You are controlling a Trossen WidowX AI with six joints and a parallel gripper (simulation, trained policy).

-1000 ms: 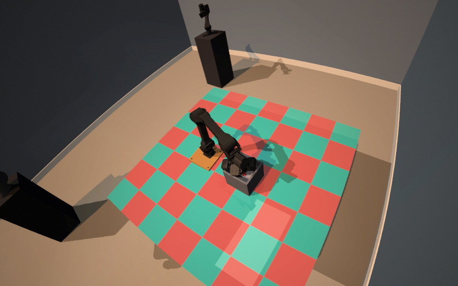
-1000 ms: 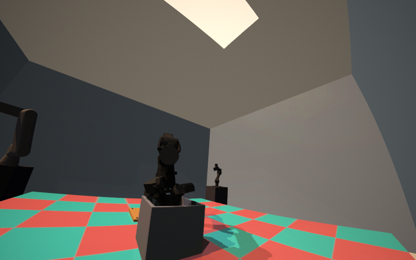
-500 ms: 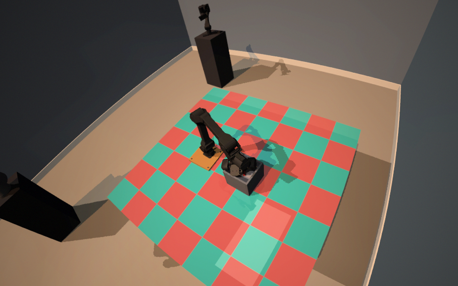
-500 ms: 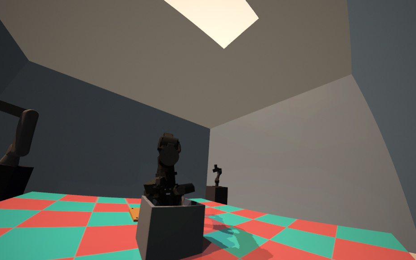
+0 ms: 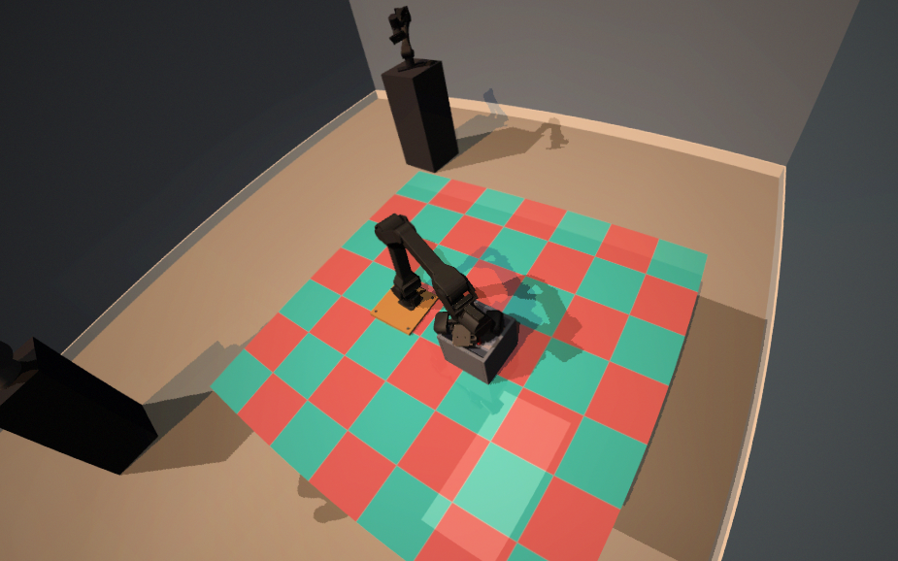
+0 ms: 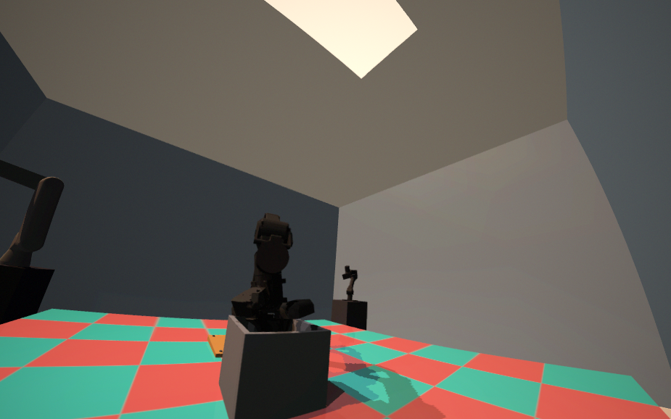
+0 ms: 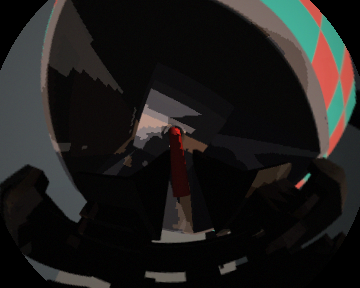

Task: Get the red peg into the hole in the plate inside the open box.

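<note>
My gripper tip is 20 mm short of the light grey plate, 10 mm to the left of it and 30 mm above it. The rest, counted from my gripper tip: red peg: right at my gripper tip.
</note>
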